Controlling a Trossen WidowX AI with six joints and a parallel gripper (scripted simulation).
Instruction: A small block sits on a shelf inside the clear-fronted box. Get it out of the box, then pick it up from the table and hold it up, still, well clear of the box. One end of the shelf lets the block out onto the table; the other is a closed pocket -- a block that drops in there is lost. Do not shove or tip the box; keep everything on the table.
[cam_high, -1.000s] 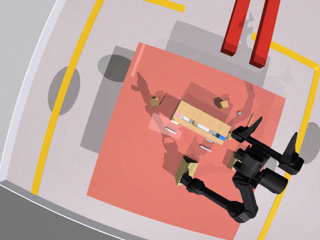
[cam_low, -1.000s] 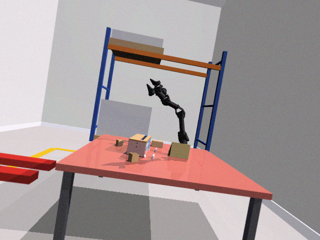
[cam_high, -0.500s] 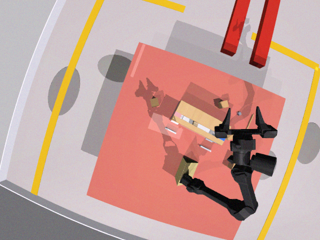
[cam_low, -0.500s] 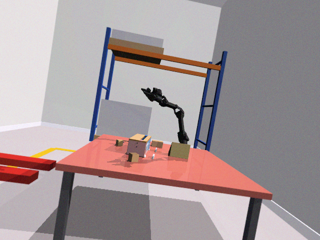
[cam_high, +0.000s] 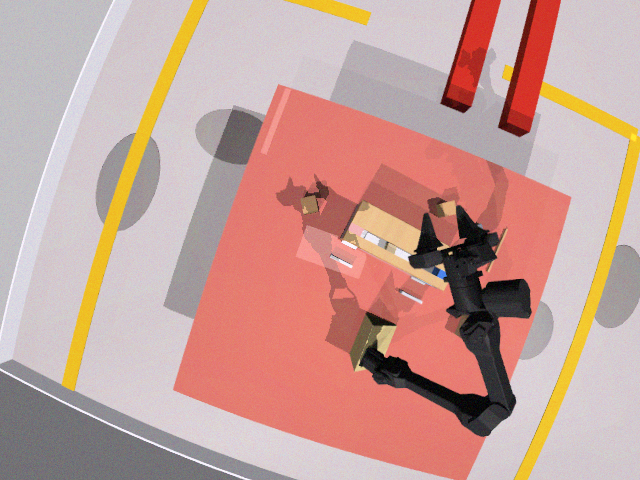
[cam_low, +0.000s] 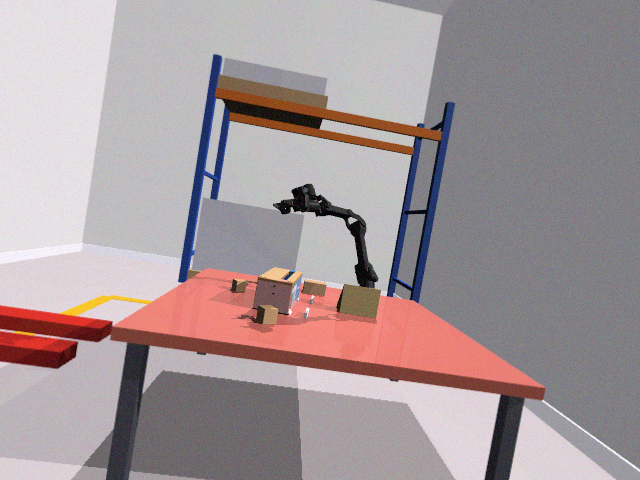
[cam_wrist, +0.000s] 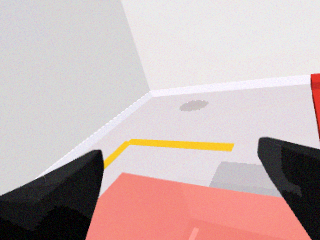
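My gripper tip is now 10 cm past the clear-fronted box, 6 cm to the left of it and 37 cm above it. Also, from my gripper tip: thin stick 9 cm ahead, 46 cm to the right, 43 cm below; grey cube 14 cm ahead, 34 cm to the right, 43 cm below; tan block 9 cm behind, 3 cm to the right, 35 cm below.
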